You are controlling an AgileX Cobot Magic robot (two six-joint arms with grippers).
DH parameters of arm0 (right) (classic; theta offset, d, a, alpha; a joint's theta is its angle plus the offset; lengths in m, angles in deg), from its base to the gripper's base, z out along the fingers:
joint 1: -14.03 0.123 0 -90
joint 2: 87.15 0 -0.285 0
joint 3: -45.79 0 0.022 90
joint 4: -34.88 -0.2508 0 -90
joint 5: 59.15 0 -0.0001 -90
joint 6: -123.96 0.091 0 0
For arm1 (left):
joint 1: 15.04 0.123 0 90
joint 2: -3.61 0 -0.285 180
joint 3: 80.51 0 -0.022 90
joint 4: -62.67 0.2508 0 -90
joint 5: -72.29 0 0.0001 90
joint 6: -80.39 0.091 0 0
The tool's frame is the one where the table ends.
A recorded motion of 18 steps. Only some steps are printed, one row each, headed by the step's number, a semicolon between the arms.
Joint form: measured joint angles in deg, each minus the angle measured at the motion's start. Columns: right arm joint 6, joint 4, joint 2, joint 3, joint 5, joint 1; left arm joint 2, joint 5, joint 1, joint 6, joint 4, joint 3.
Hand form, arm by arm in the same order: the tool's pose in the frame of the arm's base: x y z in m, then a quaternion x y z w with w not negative. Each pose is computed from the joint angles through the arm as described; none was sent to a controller.
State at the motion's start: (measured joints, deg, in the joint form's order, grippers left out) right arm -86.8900 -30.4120 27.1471 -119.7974 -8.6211 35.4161; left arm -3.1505 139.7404 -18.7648 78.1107 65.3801 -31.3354
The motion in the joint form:
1: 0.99 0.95 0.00 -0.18 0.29 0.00; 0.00 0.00 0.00 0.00 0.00 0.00
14: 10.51 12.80 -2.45 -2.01 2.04 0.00; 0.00 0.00 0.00 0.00 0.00 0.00
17: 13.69 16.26 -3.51 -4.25 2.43 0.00; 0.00 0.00 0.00 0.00 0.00 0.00
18: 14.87 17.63 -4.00 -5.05 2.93 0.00; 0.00 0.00 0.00 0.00 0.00 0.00
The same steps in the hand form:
1: 0.3055 0.1880 0.1841 -0.06486 0.90766 0.41315 0.03543; -0.0114 0.0047 0.2652 0.00873 0.88013 -0.00133 0.47465
14: 0.3018 0.1798 0.1971 -0.07734 0.92999 0.35870 0.02162; -0.0114 0.0047 0.2652 0.00873 0.88013 -0.00133 0.47465
17: 0.3059 0.1787 0.2103 -0.08088 0.93422 0.34557 0.03562; -0.0114 0.0047 0.2652 0.00873 0.88013 -0.00133 0.47465
18: 0.3065 0.1781 0.2157 -0.08347 0.93566 0.34068 0.03888; -0.0114 0.0047 0.2652 0.00873 0.88013 -0.00133 0.47465

